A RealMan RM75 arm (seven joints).
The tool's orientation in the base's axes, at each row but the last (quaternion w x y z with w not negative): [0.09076 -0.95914 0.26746 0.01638]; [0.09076 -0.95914 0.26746 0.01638]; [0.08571 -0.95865 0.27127 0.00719]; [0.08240 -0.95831 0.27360 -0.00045]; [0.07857 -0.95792 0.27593 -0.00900]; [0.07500 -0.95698 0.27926 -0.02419]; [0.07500 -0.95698 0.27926 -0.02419]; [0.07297 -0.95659 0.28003 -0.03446]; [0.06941 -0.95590 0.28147 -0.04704]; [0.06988 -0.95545 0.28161 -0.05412]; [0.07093 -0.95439 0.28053 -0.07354]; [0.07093 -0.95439 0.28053 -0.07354]
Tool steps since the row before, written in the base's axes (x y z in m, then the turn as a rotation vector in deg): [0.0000 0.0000 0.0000 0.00 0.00 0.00]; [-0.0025 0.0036 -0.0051 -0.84 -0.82 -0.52]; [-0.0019 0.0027 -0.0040 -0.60 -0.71 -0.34]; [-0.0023 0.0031 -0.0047 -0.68 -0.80 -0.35]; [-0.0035 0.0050 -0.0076 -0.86 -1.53 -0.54]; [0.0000 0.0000 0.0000 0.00 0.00 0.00]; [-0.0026 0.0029 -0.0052 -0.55 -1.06 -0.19]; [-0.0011 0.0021 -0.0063 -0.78 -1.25 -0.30]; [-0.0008 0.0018 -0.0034 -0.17 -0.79 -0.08]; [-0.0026 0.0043 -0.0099 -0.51 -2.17 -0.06]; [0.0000 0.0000 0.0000 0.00 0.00 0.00]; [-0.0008 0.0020 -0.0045 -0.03 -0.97 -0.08]
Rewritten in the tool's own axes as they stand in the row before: [0.0000 0.0000 0.0000 0.00 0.00 0.00]; [-0.0036 -0.0009 0.0056 -0.26 1.21 0.35]; [-0.0028 -0.0006 0.0043 -0.12 0.96 0.20]; [-0.0034 -0.0006 0.0050 -0.14 1.08 0.19]; [-0.0054 -0.0011 0.0080 0.10 1.82 0.26]; [0.0000 0.0000 0.0000 0.00 0.00 0.00]; [-0.0038 -0.0002 0.0053 0.11 1.20 0.00]; [-0.0022 -0.0002 0.0064 0.01 1.50 0.06]; [-0.0018 -0.0005 0.0034 0.28 0.76 -0.03]; [-0.0052 -0.0006 0.0098 0.75 2.09 -0.24]; [0.0000 0.0000 0.0000 0.00 0.00 0.00]; [-0.0022 -0.0005 0.0045 0.50 0.84 -0.02]
